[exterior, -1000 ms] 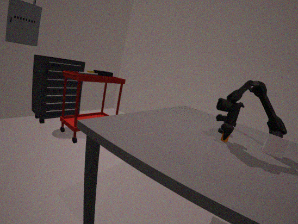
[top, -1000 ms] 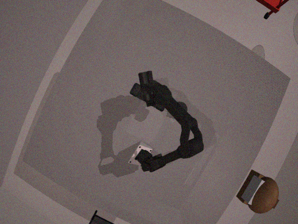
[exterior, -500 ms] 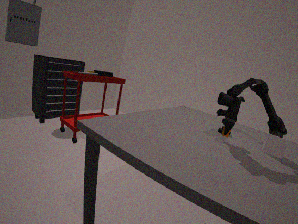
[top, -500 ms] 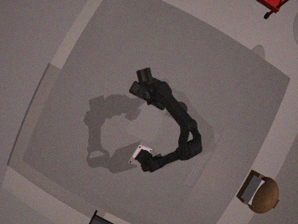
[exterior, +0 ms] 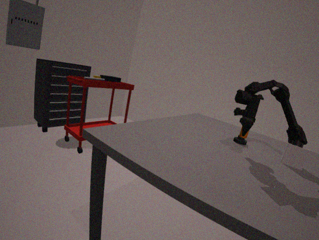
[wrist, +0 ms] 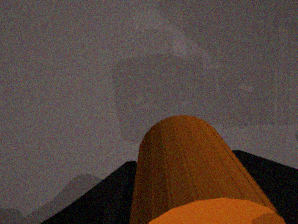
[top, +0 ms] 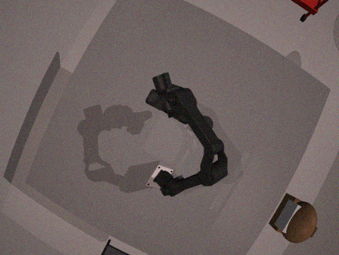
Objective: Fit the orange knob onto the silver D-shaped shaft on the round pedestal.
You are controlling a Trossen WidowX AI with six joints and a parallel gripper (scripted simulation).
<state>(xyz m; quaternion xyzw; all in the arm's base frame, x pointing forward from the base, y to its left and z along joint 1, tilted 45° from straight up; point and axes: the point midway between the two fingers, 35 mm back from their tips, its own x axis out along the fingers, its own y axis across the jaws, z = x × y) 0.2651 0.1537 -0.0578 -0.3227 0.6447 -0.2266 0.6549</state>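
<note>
The dark round pedestal is 40 mm ahead of my gripper tip, 170 mm to the right of it and 60 mm below it. Round my gripper tip: orange knob (30 mm above).
</note>
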